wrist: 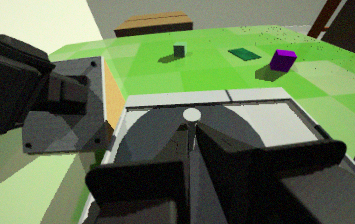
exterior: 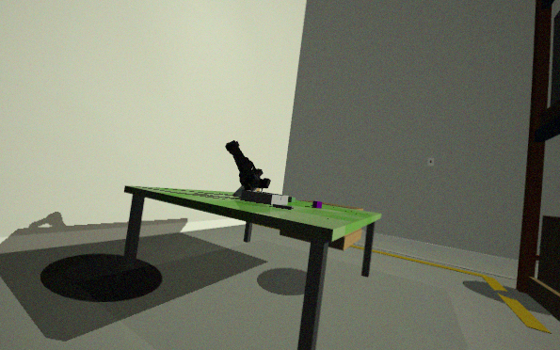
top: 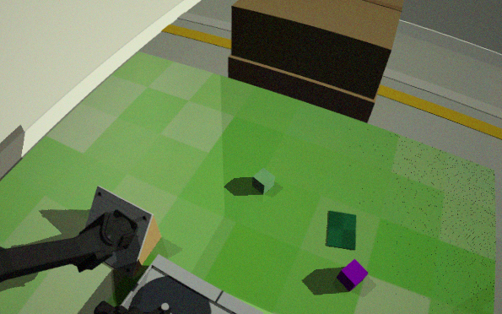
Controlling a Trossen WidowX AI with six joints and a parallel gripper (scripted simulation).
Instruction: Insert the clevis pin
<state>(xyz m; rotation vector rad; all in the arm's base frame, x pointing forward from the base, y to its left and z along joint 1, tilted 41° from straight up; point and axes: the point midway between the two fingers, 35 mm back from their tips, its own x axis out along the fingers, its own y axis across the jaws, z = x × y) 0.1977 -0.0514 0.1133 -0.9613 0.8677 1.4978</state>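
My gripper tip is now 30 mm short of the steel tray and 40 mm above it. The rest, counted from my gripper tip: steel clevis pin 10 mm below; then dark grey disc 30 mm below; then purple cube 280 mm ahead, 270 mm to the left, 70 mm below.
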